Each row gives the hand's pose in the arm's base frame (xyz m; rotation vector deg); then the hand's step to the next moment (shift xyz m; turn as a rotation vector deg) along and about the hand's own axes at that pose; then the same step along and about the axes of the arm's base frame.
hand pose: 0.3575 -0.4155 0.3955 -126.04 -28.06 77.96
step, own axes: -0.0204 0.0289 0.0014 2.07 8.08 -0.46
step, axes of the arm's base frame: -0.0090 -0.0341 -0.0028 1.63 -5.51 -6.06
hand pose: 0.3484 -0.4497 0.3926 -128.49 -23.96 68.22
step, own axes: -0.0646 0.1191 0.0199 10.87 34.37 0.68
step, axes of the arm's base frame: -0.0511 -0.1210 -0.0389 5.90 -21.53 -28.32
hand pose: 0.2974 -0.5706 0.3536 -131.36 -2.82 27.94
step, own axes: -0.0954 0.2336 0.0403 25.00 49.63 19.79
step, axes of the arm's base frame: -0.1295 -0.1527 -0.1588 10.35 -16.35 -55.72
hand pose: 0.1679 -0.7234 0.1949 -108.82 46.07 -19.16
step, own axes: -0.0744 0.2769 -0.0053 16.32 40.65 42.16
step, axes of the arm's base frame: -0.1644 -0.0303 -0.2330 19.73 7.45 -57.02
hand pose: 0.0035 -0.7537 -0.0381 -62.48 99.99 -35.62
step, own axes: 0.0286 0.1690 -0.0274 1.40 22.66 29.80
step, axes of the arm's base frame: -0.0959 0.0530 -0.1346 17.85 11.31 -30.93
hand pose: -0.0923 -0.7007 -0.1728 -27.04 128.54 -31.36
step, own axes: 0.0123 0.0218 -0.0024 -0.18 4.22 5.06
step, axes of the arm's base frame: -0.0132 0.0128 -0.0171 3.24 2.44 -5.20
